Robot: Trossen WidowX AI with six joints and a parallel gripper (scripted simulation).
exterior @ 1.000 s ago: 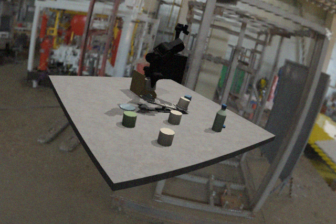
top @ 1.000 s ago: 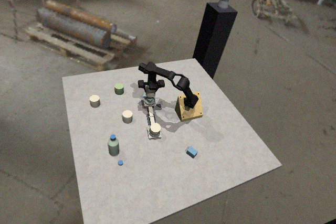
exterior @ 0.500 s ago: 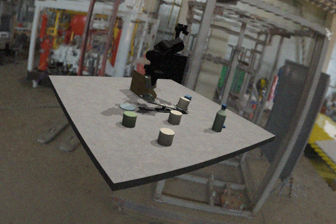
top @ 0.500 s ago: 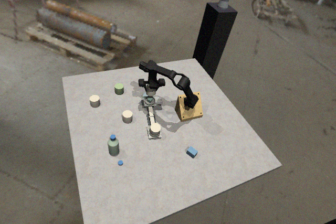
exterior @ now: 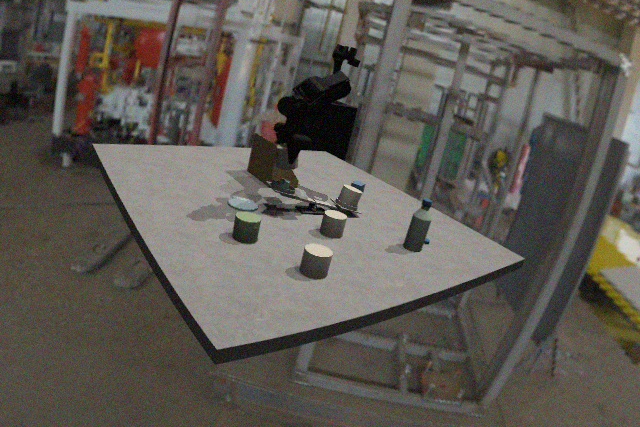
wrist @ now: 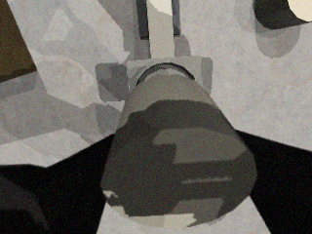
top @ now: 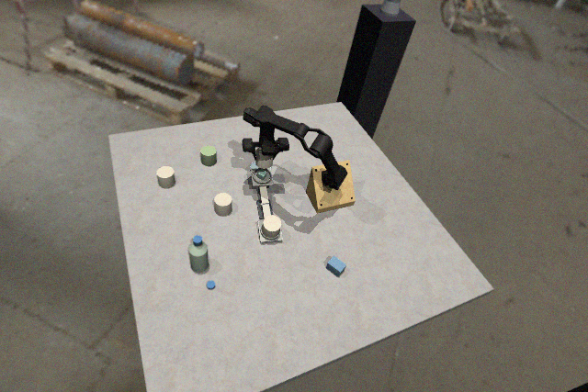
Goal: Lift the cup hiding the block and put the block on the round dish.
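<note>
My gripper tip is 80 mm above the green block, 10 mm to the right of it and 10 mm short of it. The rest, counted from my gripper tip: pale blue round dish 170 mm below, 110 mm to the right, 30 mm behind; green cylinder 210 mm to the right, 200 mm ahead, 130 mm below; small balance 130 mm to the left, 130 mm below, 30 mm ahead.
</note>
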